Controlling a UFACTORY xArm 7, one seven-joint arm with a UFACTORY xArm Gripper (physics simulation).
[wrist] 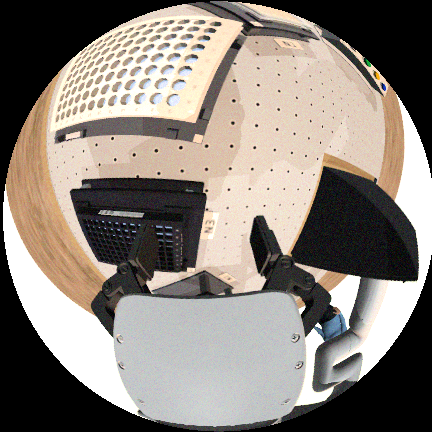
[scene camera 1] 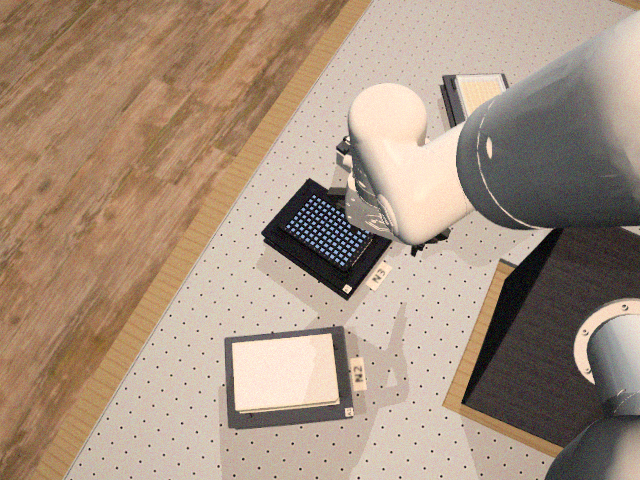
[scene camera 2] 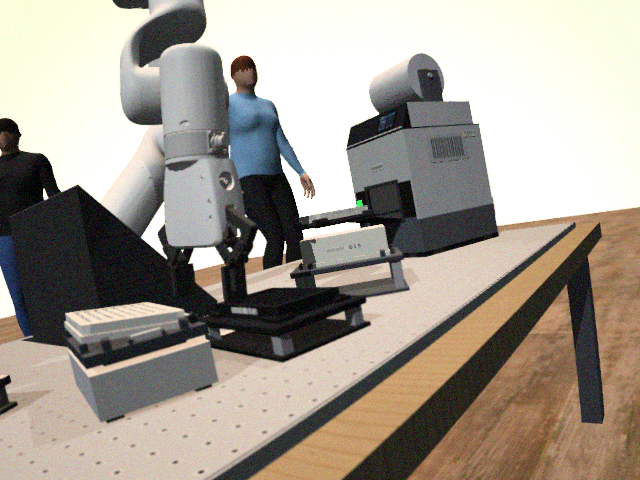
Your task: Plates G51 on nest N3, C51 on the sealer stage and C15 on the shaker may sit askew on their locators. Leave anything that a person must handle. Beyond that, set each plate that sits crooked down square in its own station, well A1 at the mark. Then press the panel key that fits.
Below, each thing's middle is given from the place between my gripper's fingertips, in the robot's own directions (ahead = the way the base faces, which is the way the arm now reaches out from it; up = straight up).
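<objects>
There's a cream plate (scene camera 1: pixel 290 373) that's 5 cm ahead of my hand, 24 cm to the left of it and 2 cm above it.
</objects>
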